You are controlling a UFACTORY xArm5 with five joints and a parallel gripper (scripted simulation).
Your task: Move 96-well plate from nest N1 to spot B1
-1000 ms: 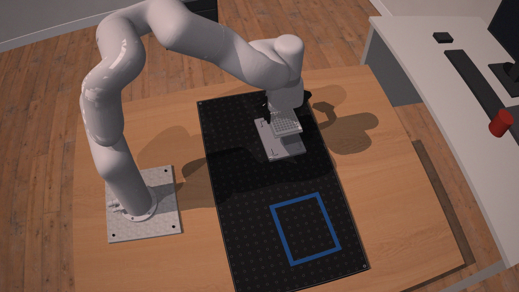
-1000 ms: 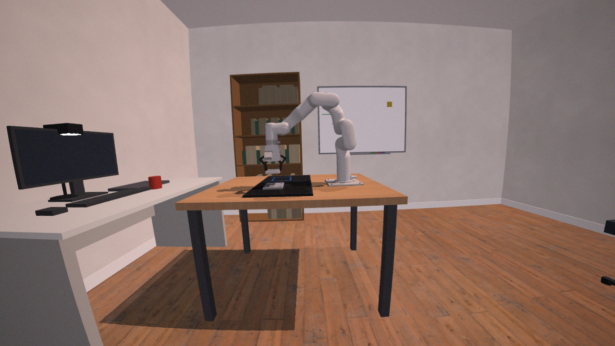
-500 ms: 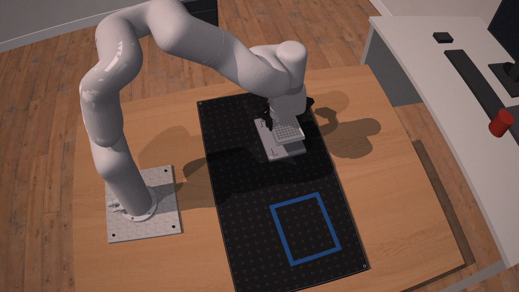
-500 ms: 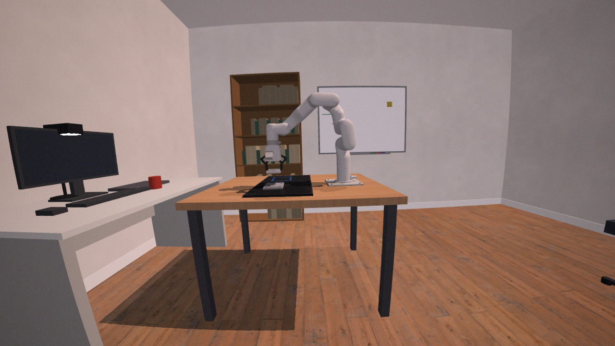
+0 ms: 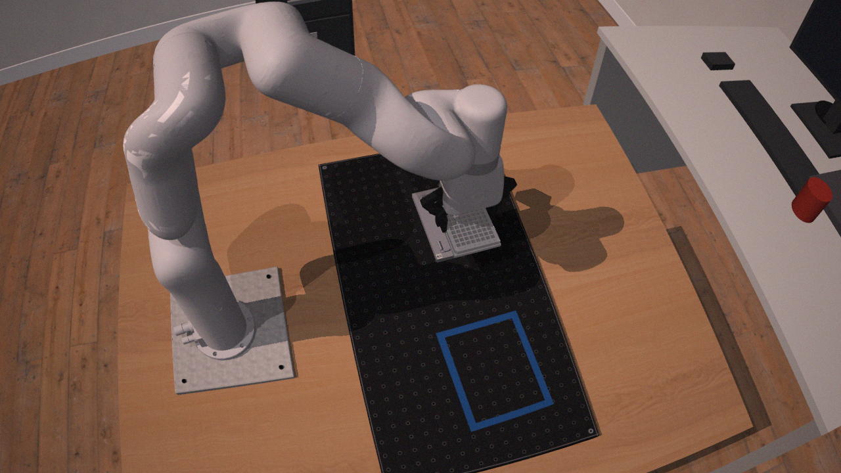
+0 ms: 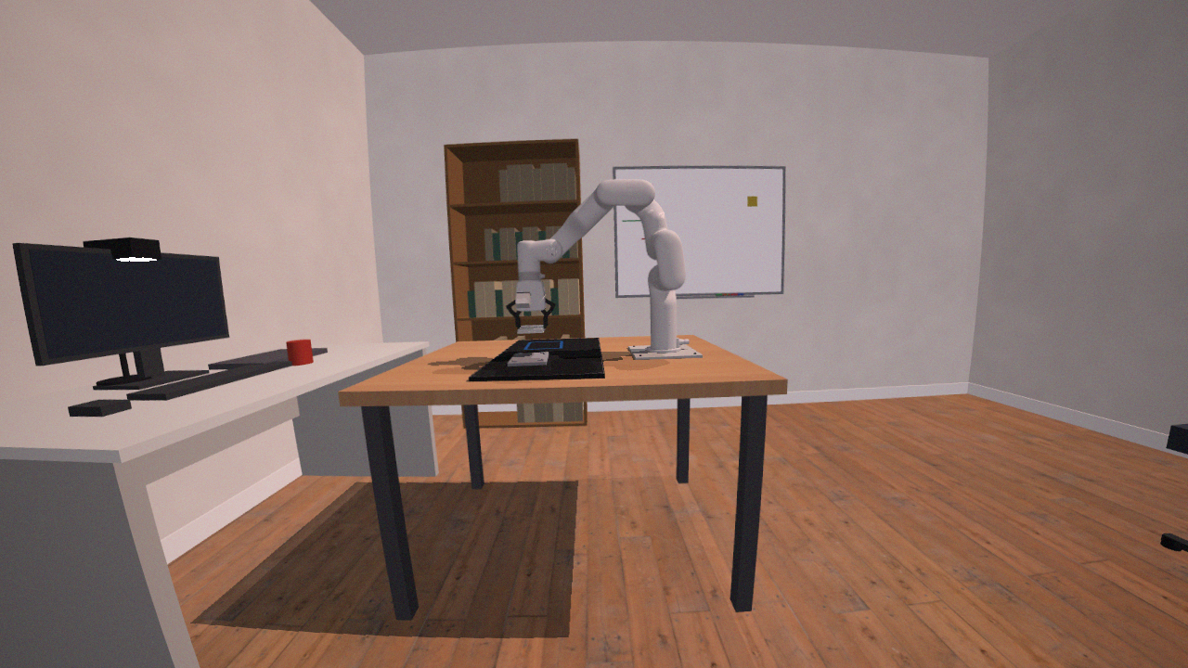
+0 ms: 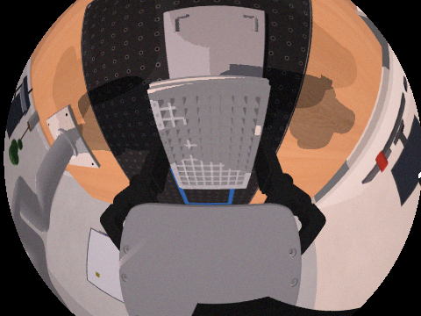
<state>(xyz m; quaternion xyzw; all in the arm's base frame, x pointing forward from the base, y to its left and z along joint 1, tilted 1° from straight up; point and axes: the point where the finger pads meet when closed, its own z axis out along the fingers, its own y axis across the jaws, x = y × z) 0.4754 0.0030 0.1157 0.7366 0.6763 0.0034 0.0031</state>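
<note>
My hand is 1 cm short of the grey plate nest, 7 cm to the right of it and 10 cm above it. From my hand the other things lie so: white 96-well plate (1 cm below).
</note>
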